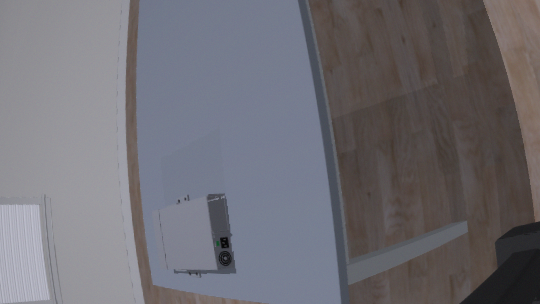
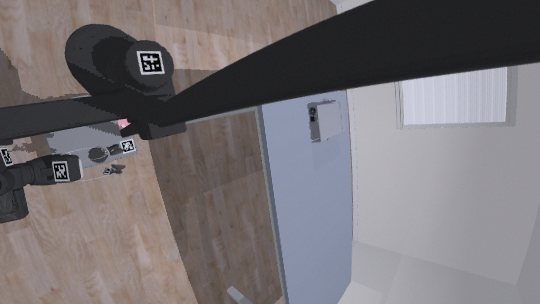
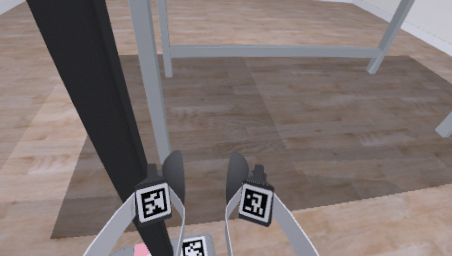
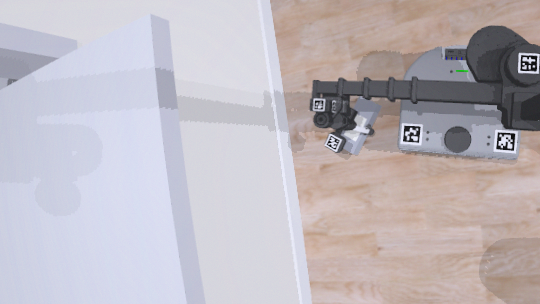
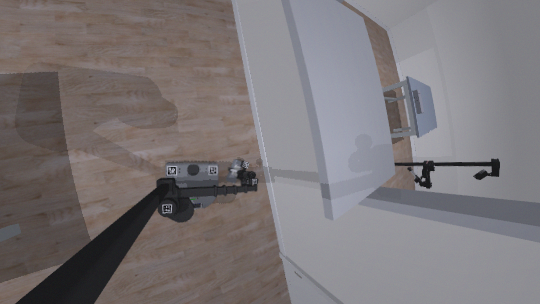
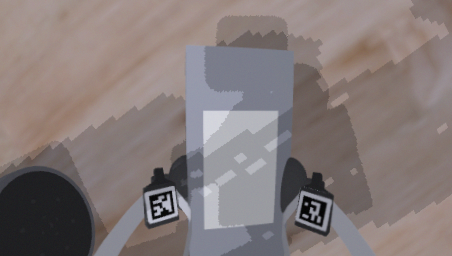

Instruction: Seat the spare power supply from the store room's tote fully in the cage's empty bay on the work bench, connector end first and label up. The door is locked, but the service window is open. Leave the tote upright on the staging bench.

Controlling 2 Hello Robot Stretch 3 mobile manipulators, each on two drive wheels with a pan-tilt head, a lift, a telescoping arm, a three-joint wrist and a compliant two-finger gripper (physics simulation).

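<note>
The spare power supply [image 6: 240, 95] [image 4: 367, 109] is a grey block with its pale label up. My r2 gripper [image 6: 236, 185] is shut on its two long sides and holds it over the store room floor, beside r2's base. Its connector end cannot be made out. My r1 gripper [image 3: 206, 175] is open and empty, beside the work bench's legs. The cage [image 1: 185, 235] [image 2: 329, 121] stands on the work bench [image 1: 240, 75] [image 2: 315, 200]; its dark empty bay [image 1: 218, 215] is beside the fitted unit with fan and socket. The tote and the staging bench do not show.
A broad white slab [image 4: 110, 165] [image 5: 345, 95] juts out at the wall on r2's side. Beyond it, r1's black mast [image 5: 465, 164] and the small blue work bench [image 5: 429, 112] show. A dark cylinder [image 6: 42, 215] stands beside the held supply. A grey crossbar [image 3: 275, 51] joins the bench legs.
</note>
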